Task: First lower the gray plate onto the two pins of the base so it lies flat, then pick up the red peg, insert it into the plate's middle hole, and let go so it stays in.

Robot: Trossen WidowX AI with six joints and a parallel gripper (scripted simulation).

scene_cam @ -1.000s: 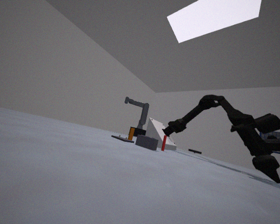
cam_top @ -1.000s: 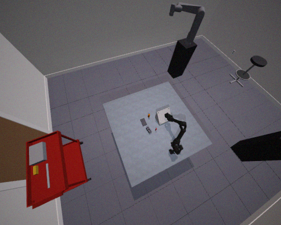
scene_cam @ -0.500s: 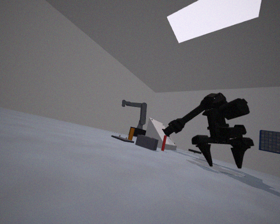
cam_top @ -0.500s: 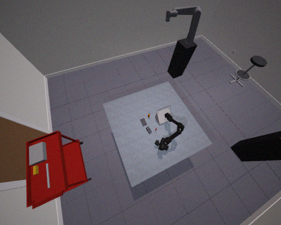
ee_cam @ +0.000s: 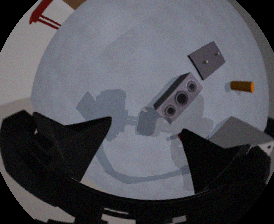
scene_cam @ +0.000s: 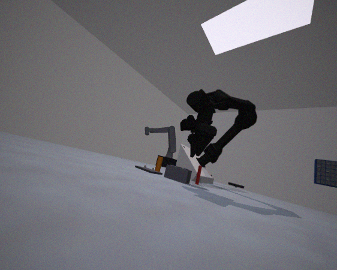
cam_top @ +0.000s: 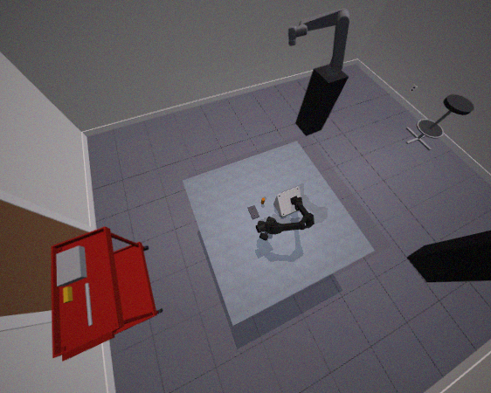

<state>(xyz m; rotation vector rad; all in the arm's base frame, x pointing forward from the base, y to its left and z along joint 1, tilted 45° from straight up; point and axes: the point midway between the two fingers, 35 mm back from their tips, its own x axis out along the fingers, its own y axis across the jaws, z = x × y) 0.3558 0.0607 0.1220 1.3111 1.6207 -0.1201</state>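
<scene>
Now: gripper tip 2 cm past the gray plate, 6 cm to the left of it and 6 cm above it. From my gripper tip the other things lie so: dark flat base 1 cm behind, 22 cm to the right, 9 cm below; orange pin 13 cm behind, 26 cm to the right, 6 cm below; red peg 12 cm behind, 2 cm to the right, 6 cm below.
</scene>
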